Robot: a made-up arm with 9 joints. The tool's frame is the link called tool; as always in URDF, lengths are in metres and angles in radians. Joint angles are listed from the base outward.
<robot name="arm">
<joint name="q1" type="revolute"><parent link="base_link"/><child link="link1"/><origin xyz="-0.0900 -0.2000 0.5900" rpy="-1.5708 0.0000 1.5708"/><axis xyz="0 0 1"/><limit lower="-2.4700" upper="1.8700"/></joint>
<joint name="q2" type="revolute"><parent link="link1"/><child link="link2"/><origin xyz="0.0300 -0.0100 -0.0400" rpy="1.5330 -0.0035 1.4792"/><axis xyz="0 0 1"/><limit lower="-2.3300" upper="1.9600"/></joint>
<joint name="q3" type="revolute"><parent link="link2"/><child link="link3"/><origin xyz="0.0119 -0.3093 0.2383" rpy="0.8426 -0.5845 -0.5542"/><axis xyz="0 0 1"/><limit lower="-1.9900" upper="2.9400"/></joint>
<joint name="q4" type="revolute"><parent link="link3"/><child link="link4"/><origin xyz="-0.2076 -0.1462 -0.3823" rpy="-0.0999 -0.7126 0.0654"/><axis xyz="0 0 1"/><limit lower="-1.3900" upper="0.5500"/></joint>
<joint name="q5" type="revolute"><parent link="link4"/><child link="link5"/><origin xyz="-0.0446 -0.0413 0.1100" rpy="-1.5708 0.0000 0.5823"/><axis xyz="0 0 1"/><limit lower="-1.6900" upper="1.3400"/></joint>
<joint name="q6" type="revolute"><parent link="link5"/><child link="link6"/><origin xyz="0.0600 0.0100 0.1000" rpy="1.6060 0.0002 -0.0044"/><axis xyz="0 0 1"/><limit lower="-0.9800" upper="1.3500"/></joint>
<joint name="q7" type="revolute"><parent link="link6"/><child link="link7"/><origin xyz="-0.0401 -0.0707 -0.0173" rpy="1.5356 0.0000 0.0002"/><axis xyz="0 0 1"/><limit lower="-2.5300" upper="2.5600"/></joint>
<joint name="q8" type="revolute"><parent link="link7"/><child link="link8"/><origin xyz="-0.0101 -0.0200 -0.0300" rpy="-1.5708 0.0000 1.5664"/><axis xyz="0 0 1"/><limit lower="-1.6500" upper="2.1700"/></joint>
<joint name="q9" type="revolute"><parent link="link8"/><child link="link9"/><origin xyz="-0.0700 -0.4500 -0.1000" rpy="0.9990 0.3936 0.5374"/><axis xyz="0 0 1"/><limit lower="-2.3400" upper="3.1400"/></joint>
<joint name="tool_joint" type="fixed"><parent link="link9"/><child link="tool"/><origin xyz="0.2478 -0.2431 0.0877" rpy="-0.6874 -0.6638 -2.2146"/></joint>
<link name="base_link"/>
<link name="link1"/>
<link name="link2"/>
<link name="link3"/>
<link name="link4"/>
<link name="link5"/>
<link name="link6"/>
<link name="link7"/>
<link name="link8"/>
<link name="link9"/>
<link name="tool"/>
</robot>
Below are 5 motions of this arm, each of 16 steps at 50 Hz.
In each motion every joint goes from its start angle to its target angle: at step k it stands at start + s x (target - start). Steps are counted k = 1, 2, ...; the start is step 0. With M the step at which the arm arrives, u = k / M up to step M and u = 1 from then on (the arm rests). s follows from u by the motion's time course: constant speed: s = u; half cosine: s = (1 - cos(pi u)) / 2; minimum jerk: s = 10 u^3 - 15 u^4 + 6 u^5.
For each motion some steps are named. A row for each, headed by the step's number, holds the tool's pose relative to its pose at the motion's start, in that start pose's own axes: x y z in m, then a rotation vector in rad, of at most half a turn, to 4 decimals.
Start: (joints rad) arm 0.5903 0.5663 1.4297 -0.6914 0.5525 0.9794 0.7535 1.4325 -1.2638
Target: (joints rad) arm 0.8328 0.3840 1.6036 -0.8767 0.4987 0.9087 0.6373 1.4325 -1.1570
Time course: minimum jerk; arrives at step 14
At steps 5, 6, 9, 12, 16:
5: -0.0042 -0.0295 0.0327 0.0001 -0.0646 -0.0542
6: -0.0075 -0.0427 0.0479 -0.0021 -0.0968 -0.0807
9: -0.0220 -0.0781 0.0922 -0.0187 -0.1999 -0.1629
12: -0.0324 -0.0938 0.1147 -0.0352 -0.2596 -0.2092
16: -0.0335 -0.0953 0.1169 -0.0372 -0.2659 -0.2140

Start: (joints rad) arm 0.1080 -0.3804 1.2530 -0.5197 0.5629 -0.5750 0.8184 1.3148 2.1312
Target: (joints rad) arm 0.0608 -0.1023 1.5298 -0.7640 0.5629 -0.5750 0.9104 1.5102 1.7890
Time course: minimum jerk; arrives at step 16
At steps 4, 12, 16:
4: -0.0007 0.0203 -0.0080 -0.0306 0.0297 -0.0471
12: 0.0106 0.1536 -0.0958 -0.2320 0.2752 -0.3965
16: 0.0134 0.1680 -0.1102 -0.2539 0.3092 -0.4401

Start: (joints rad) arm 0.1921 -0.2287 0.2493 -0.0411 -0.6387 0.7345 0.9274 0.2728 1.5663
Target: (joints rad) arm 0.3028 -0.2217 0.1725 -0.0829 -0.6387 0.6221 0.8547 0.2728 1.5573
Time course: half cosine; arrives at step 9
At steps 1, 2, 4, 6, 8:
1: 0.0009 0.0015 -0.0009 -0.0060 0.0056 0.0031
2: 0.0034 0.0058 -0.0038 -0.0232 0.0219 0.0121
4: 0.0113 0.0204 -0.0145 -0.0813 0.0779 0.0430
6: 0.0194 0.0369 -0.0288 -0.1457 0.1424 0.0784
8: 0.0240 0.0476 -0.0392 -0.1869 0.1850 0.1017

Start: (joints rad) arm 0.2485 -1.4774 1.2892 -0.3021 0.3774 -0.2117 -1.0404 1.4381 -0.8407
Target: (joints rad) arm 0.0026 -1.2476 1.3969 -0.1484 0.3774 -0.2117 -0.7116 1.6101 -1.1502
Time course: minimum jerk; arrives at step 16
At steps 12, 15, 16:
12: 0.1680 -0.3289 -0.0815 0.2002 0.4464 -0.5531
15: 0.1743 -0.3725 -0.1048 0.2209 0.5039 -0.6169
16: 0.1743 -0.3735 -0.1053 0.2213 0.5052 -0.6183

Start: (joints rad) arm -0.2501 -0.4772 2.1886 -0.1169 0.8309 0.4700 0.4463 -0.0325 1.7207
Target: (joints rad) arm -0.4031 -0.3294 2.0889 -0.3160 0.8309 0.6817 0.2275 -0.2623 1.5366
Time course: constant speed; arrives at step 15
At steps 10, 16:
10: 0.0034 -0.0478 -0.0656 -0.0606 0.1740 -0.1798
16: 0.0039 -0.0770 -0.1009 -0.0906 0.2604 -0.2642

